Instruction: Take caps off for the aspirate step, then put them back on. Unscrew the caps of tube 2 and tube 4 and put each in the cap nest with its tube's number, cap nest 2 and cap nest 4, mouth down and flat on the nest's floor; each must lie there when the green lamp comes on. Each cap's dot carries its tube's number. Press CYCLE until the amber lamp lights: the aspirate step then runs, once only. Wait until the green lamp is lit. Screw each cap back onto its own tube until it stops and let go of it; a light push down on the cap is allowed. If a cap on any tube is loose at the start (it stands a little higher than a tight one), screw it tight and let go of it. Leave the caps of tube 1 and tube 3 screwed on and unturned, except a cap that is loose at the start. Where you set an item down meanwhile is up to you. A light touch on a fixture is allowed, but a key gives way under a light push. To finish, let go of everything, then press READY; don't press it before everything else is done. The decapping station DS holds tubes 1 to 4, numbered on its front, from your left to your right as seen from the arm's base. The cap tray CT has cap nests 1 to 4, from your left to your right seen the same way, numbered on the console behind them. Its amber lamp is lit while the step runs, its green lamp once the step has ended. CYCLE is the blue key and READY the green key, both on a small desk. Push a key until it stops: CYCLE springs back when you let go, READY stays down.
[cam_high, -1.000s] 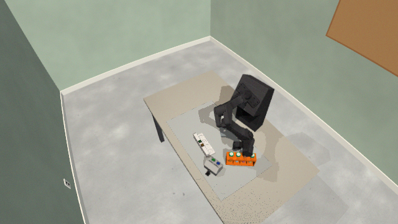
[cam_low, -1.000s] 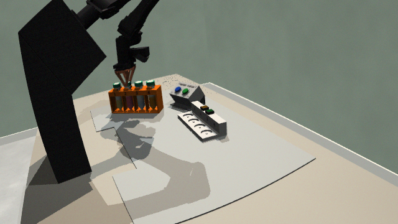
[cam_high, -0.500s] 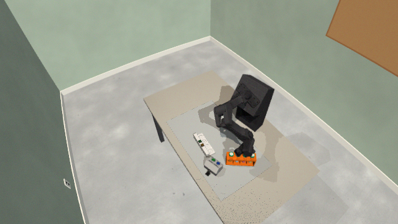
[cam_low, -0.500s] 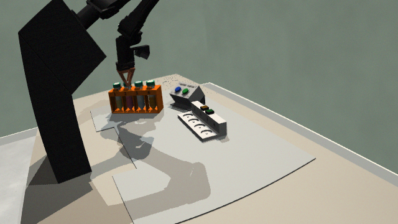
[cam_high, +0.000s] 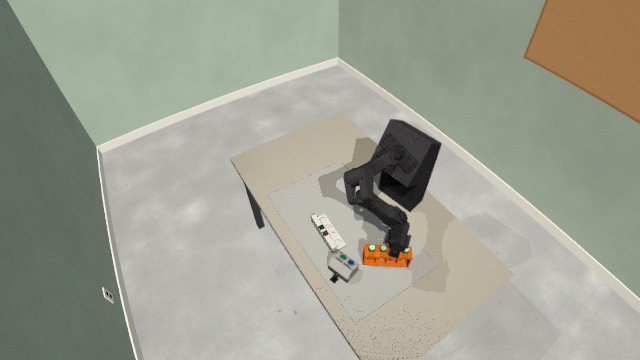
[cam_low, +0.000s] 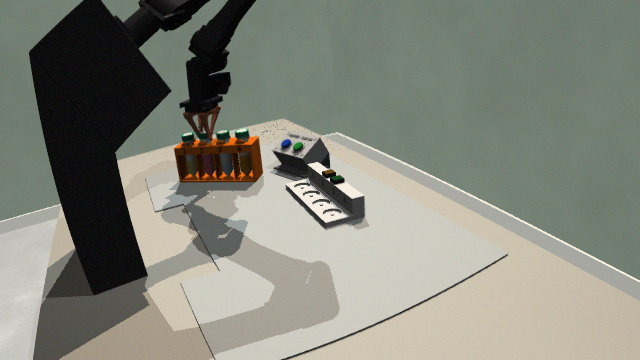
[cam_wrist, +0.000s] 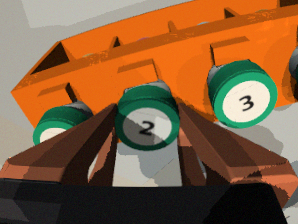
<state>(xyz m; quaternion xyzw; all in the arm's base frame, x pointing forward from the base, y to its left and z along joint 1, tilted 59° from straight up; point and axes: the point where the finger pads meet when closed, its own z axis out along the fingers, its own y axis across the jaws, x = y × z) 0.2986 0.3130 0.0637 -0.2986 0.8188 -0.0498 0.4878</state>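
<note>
Now: the cap 1 5 cm behind my hand and 2 cm to the left of it. From my hand the other things lie so: green ready key: 23 cm ahead, 6 cm to the right, 5 cm below; then blue cycle key: 20 cm ahead, 2 cm to the right, 5 cm below.
</note>
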